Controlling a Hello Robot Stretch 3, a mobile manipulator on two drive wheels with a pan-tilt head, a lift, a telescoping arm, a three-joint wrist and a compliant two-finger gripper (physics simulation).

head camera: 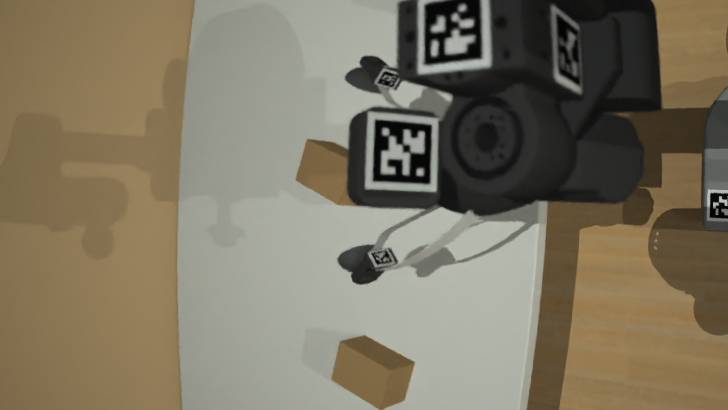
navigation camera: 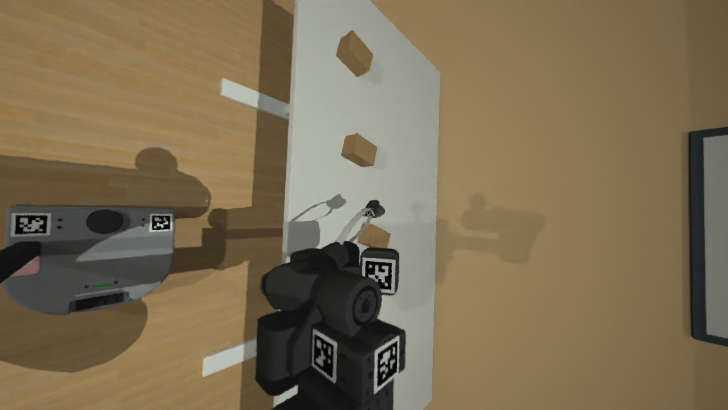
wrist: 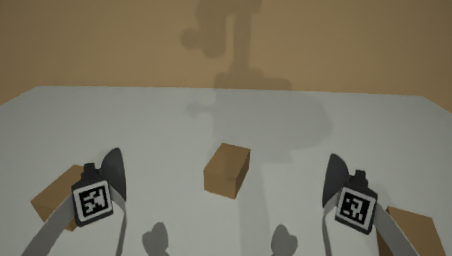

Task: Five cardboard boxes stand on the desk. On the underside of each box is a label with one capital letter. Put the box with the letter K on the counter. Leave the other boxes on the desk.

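Places are measured from the robot's base along level axes (x right, y ahead, z up), in metres.
Pixels of known places: robot's base, origin of the base link: point(navigation camera: 105, 220).
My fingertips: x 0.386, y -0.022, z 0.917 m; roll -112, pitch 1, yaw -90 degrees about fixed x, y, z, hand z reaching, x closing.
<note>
Ahead of a thing's pixels: the offset from my fingertips to its middle. "pt": to the spot under its first point. Level surfaces: height alone.
Brown cardboard boxes stand on the white desk {dz -0.197 m} point(head camera: 244, 305) point(navigation camera: 407, 168) point(wrist: 150, 125). My gripper point(head camera: 359, 170) point(wrist: 225, 170) is open and empty, raised well above the desk. The middle box {dx +0.195, dy -0.007, dz -0.172 m} point(head camera: 318, 170) point(navigation camera: 375, 236) point(wrist: 227, 170) stands below and beyond the fingers, appears between them in the wrist view, and is partly covered by the wrist in the head view. A second box {dx +0.118, dy +0.254, dz -0.172 m} point(head camera: 364, 371) point(navigation camera: 359, 150) point(wrist: 57, 192) stands to its left in the wrist view. A third box point(wrist: 412, 232) is at the lower right there. A far box {dx +0.089, dy +0.529, dz -0.172 m} point(navigation camera: 355, 53) shows in the navigation view. Labels are hidden; the counter does not show.
The wall point(head camera: 91, 305) point(navigation camera: 560, 127) point(wrist: 100, 45) rises beyond the desk's far edge. The robot's base point(navigation camera: 127, 259) point(head camera: 715, 168) stands on the wooden floor {dz -0.917 m} point(head camera: 626, 356) point(navigation camera: 127, 101) in front of the desk. A dark-framed panel {pt dx +0.678, dy +0.037, dz +0.527 m} point(navigation camera: 697, 234) is at the far right in the navigation view.
</note>
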